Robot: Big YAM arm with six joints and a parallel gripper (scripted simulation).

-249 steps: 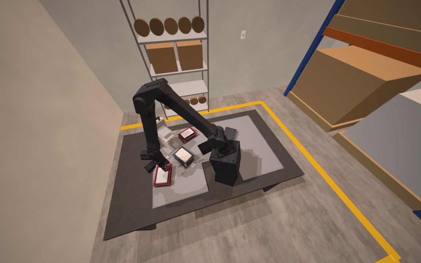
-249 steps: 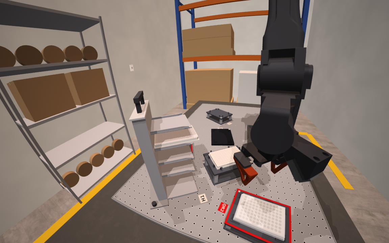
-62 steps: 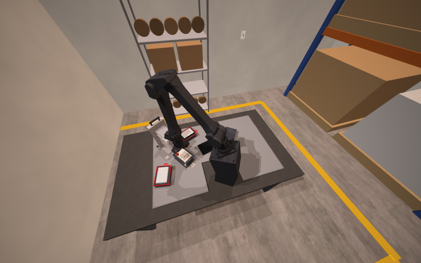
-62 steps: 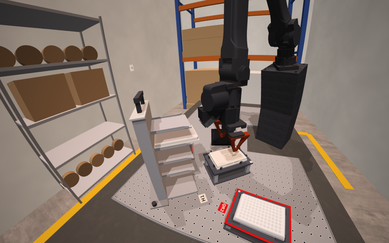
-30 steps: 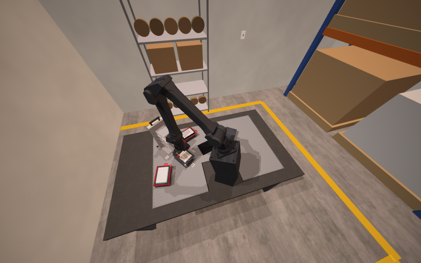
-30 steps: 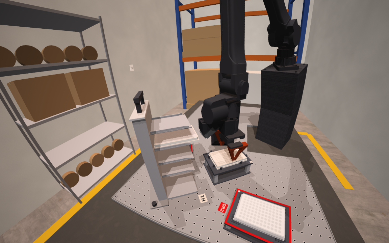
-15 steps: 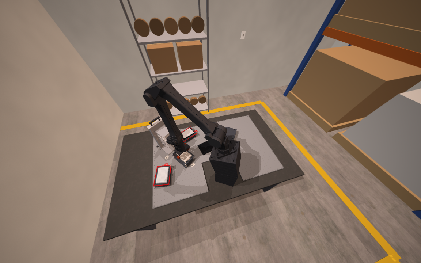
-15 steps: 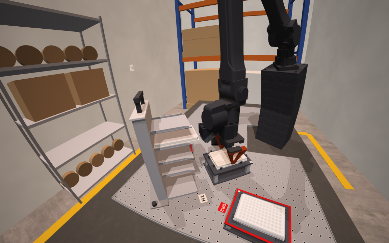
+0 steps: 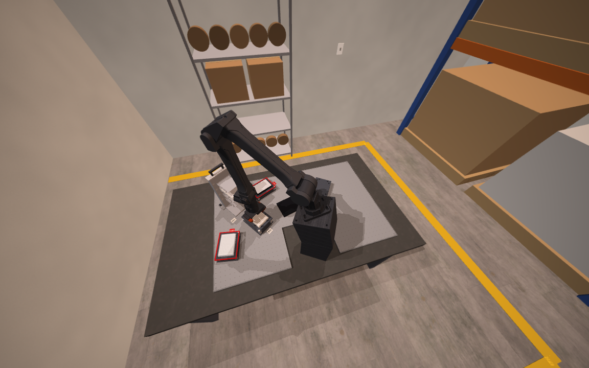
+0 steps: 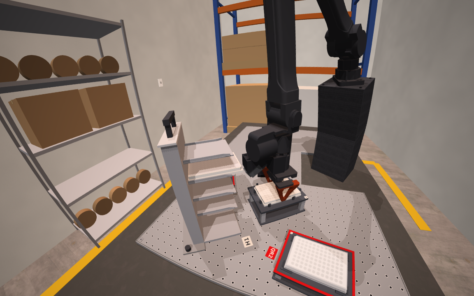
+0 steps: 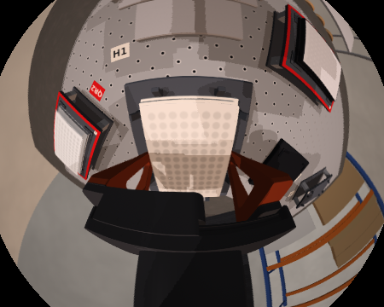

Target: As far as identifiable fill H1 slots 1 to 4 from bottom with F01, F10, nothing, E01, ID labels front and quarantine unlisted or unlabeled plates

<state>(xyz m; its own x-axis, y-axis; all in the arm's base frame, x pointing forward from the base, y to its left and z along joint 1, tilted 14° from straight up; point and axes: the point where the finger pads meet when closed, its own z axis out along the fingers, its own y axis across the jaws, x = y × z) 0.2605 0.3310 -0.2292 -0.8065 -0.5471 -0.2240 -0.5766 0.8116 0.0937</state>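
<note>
The dark regrip nest lies 1 cm below my hand. Also, from my hand: H1 deck label: 16 cm to the left, 7 cm below, 5 cm ahead; flat black nest: 24 cm to the right, 6 cm below, 6 cm ahead; quarantine nest QR2: 19 cm to the left, 12 cm behind, 3 cm below.
</note>
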